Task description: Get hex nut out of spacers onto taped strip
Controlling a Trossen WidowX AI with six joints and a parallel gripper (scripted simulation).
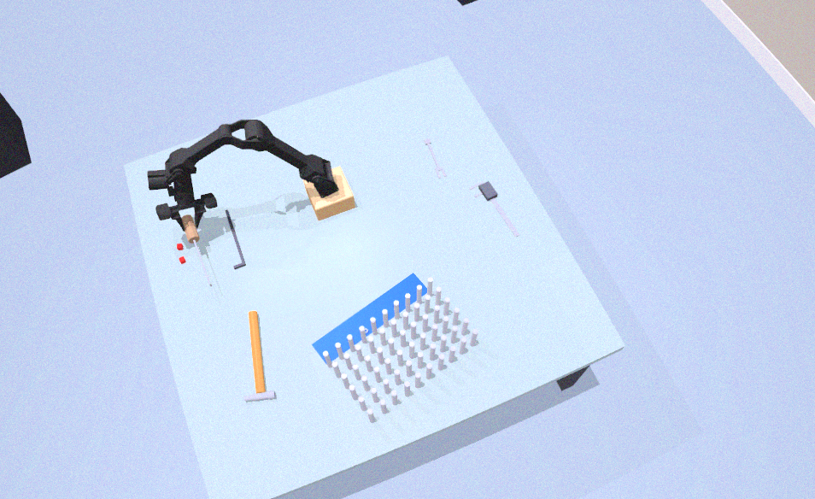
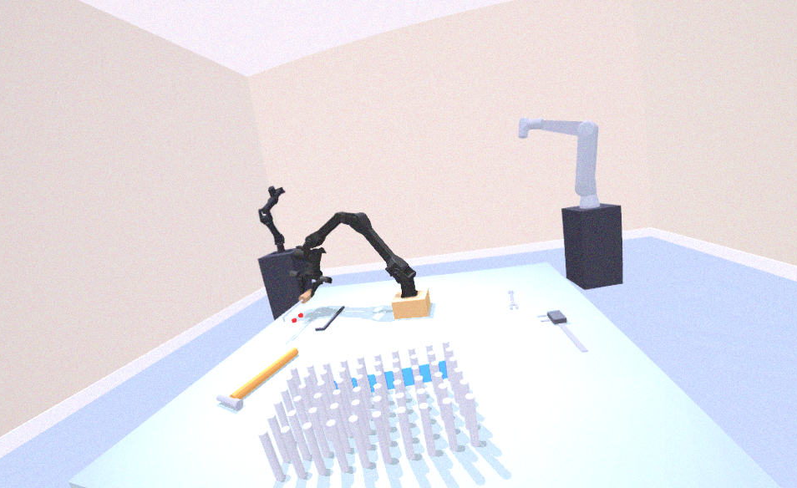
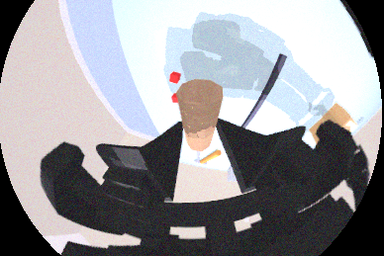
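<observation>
Right now the thin hook tool is 10 cm ahead of my gripper tip, 1 cm to the right of it and 1 cm below it. From my gripper tip the other things lie so: small wrench 85 cm to the left, 10 cm below, 9 cm ahead; then blue taped strip 51 cm ahead, 38 cm to the left, 10 cm below.
</observation>
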